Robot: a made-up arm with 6 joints. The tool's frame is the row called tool.
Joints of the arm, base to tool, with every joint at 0 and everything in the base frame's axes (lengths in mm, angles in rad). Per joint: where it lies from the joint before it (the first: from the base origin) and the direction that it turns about. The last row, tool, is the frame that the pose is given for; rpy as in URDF.
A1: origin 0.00 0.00 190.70 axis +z
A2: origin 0.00 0.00 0.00 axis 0.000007 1 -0.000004
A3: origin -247.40 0.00 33.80 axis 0.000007 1 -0.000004
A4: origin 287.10 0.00 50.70 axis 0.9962 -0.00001 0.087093
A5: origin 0.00 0.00 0.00 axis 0.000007 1 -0.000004
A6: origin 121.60 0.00 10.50 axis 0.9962 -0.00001 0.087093
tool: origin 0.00 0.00 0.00 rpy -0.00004 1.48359 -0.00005
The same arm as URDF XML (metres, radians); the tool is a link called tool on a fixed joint. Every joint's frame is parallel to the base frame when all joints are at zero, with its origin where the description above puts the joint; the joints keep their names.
<robot name="arm">
  <joint name="A1" type="continuous">
    <parent link="base_link"/>
    <child link="link1"/>
    <origin xyz="0 0 0.1907" rpy="0 0 0"/>
    <axis xyz="0 0 1"/>
  </joint>
  <joint name="A2" type="continuous">
    <parent link="link1"/>
    <child link="link2"/>
    <origin xyz="0 0 0" rpy="0 0 0"/>
    <axis xyz="0 1 0"/>
  </joint>
  <joint name="A3" type="continuous">
    <parent link="link2"/>
    <child link="link3"/>
    <origin xyz="-0.2474 0 0.0338" rpy="0 0 0"/>
    <axis xyz="0 1 0"/>
  </joint>
  <joint name="A4" type="continuous">
    <parent link="link3"/>
    <child link="link4"/>
    <origin xyz="0.2871 0 0.0507" rpy="0 0 0"/>
    <axis xyz="0.9962 0 0.0871"/>
  </joint>
  <joint name="A5" type="continuous">
    <parent link="link4"/>
    <child link="link5"/>
    <origin xyz="0 0 0" rpy="0 0 0"/>
    <axis xyz="0 1 0"/>
  </joint>
  <joint name="A6" type="continuous">
    <parent link="link5"/>
    <child link="link6"/>
    <origin xyz="0.1216 0 0.0105" rpy="0 0 0"/>
    <axis xyz="0.9962 0 0.0871"/>
  </joint>
  <joint name="tool_joint" type="fixed">
    <parent link="link6"/>
    <child link="tool"/>
    <origin xyz="0 0 0" rpy="0 1.4836 -0.0001"/>
  </joint>
  <link name="base_link"/>
  <link name="link1"/>
  <link name="link2"/>
  <link name="link3"/>
  <link name="link4"/>
  <link name="link5"/>
  <link name="link6"/>
  <link name="tool"/>
</robot>

